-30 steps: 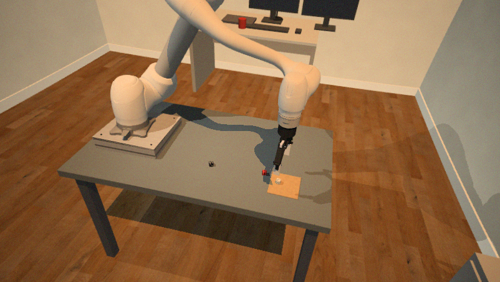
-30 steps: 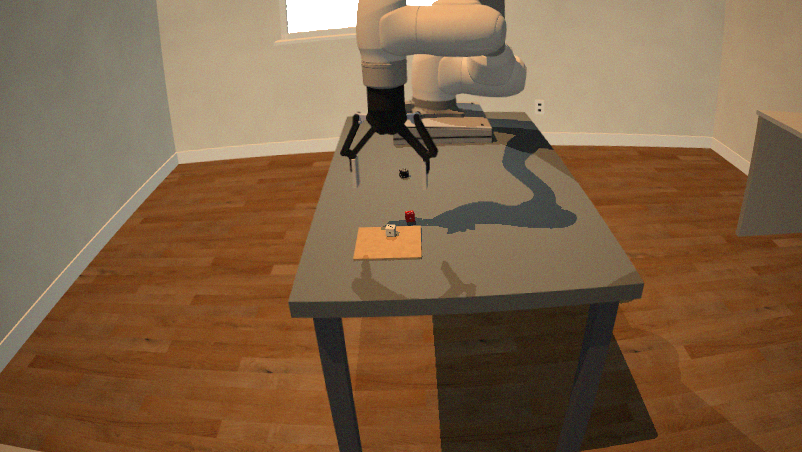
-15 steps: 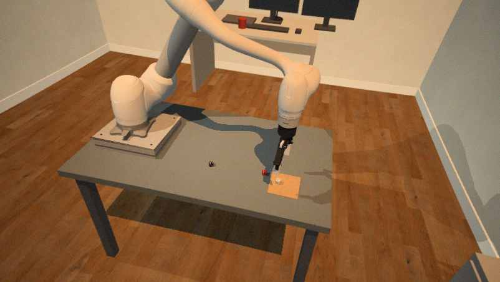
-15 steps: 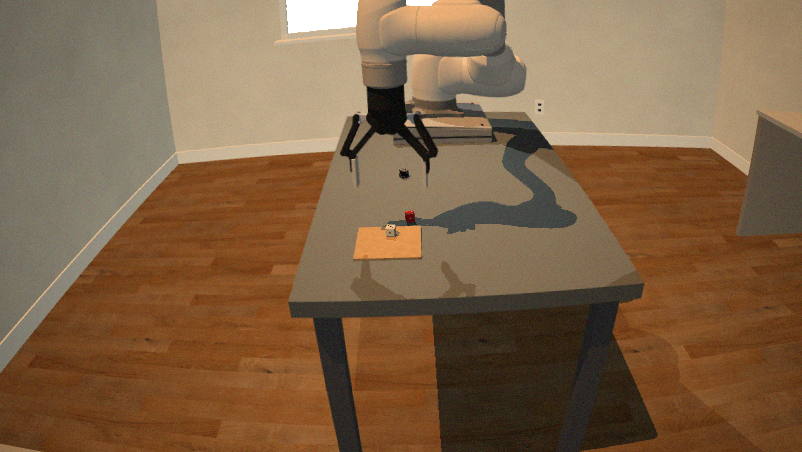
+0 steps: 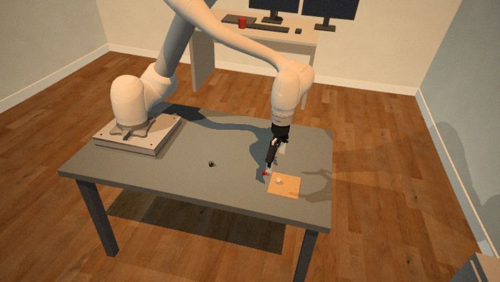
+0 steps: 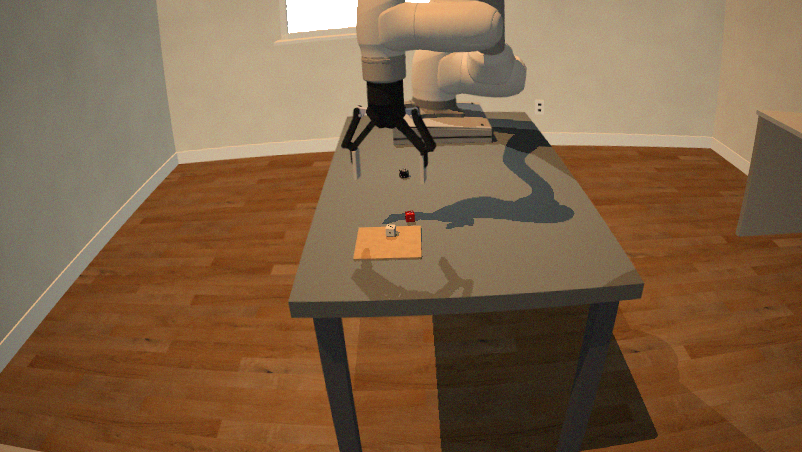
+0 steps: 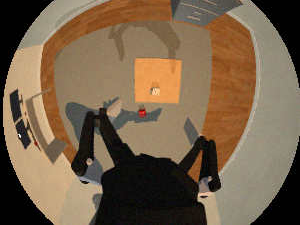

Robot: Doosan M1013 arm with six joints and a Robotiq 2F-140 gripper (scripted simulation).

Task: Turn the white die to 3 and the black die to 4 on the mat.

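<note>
The black die lies 31 cm behind my hand, 8 cm to the left of it and 12 cm below it. The rest, counted from my hand: white die 2 cm ahead, 1 cm to the right, 12 cm below; orange mat 5 cm ahead, 2 cm to the right, 13 cm below; red die 4 cm behind, 5 cm to the left, 12 cm below.
</note>
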